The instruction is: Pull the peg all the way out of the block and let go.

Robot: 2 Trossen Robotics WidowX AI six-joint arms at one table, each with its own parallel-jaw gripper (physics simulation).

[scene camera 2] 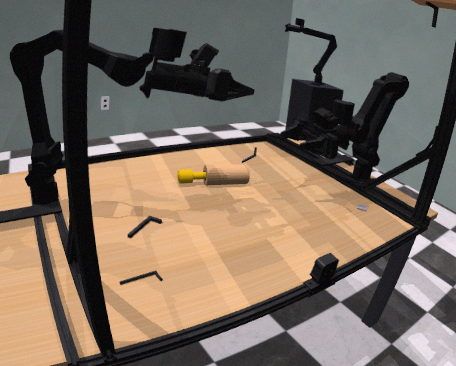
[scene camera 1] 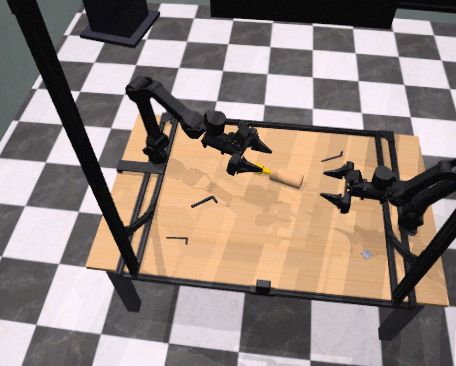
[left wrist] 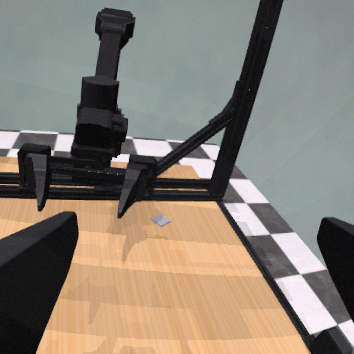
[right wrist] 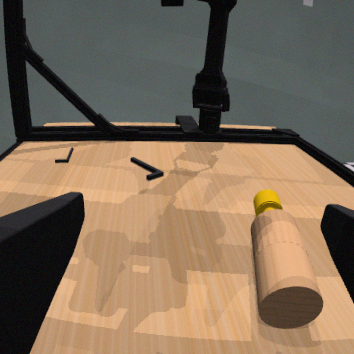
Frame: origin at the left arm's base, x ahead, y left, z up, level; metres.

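Where they show: left gripper, fingertip midpoint: [scene camera 2: 246, 91] [scene camera 1: 267, 161] [left wrist: 202, 227]; right gripper, fingertip midpoint: [scene camera 2: 289, 139] [scene camera 1: 321, 183] [left wrist: 78, 211] [right wrist: 207, 211]; left arm's base, link origin: [scene camera 2: 45, 201] [scene camera 1: 157, 159] [right wrist: 208, 130]; right arm's base, link origin: [scene camera 2: 361, 177] [scene camera 1: 407, 224].
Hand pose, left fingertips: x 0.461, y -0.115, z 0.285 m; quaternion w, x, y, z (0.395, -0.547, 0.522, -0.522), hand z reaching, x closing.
Each offset is from my left fingertips to the top centre of the thing. "spot": to the spot under its first point.
The block @[dy +0.170, dx +0.050, dz -0.248 m] [scene camera 1: 286, 178] [scene camera 2: 227, 174] [right wrist: 284, 265] is a light wooden cylinder lying on its side on the table. The yellow peg @[dy +0.177, dx -0.023, dz -0.259 m] [scene camera 1: 266, 170] [scene camera 2: 186, 176] [right wrist: 267, 201] sticks out of its left end in both scene views, with a wide head and a thinner neck; its inner part is hidden. My left gripper [scene camera 1: 266, 160] is open and empty, raised above the table; in scene camera 1 one finger covers part of the peg's head. My right gripper [scene camera 1: 323, 184] [left wrist: 78, 211] is open and empty, to the right of the block and apart from it.
Black angled hex keys @[dy -0.022, dx -0.218, dz -0.296 m] [scene camera 1: 204, 201] @[dy -0.197, dx -0.261, dz -0.298 m] [scene camera 1: 177, 238] @[dy +0.336, dx +0.202, dz -0.272 m] [scene camera 1: 332, 157] lie around the table. A small grey plate @[dy -0.057, dx +0.390, dz -0.301 m] [scene camera 1: 367, 254] [scene camera 2: 362, 207] [left wrist: 161, 220] lies near the right side. A black frame [scene camera 1: 200, 284] edges the wooden table, with a small black box @[spot: dy -0.296, dx +0.078, dz -0.251 m] [scene camera 1: 263, 286] [scene camera 2: 324, 268] on its front rail and uprights at the corners.
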